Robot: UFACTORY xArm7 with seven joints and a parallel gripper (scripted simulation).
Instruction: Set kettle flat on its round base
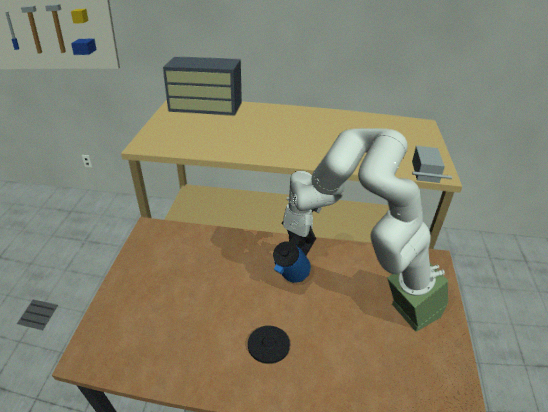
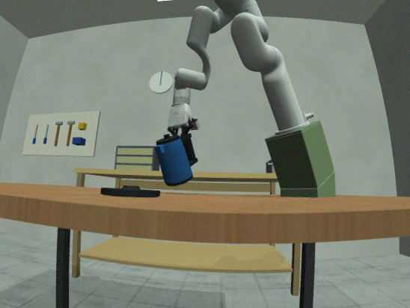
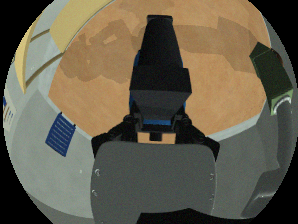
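Right now my hand is 7 cm above the blue kettle. Also, from my hand: round black base (9 cm ahead, 31 cm to the left, 22 cm below).
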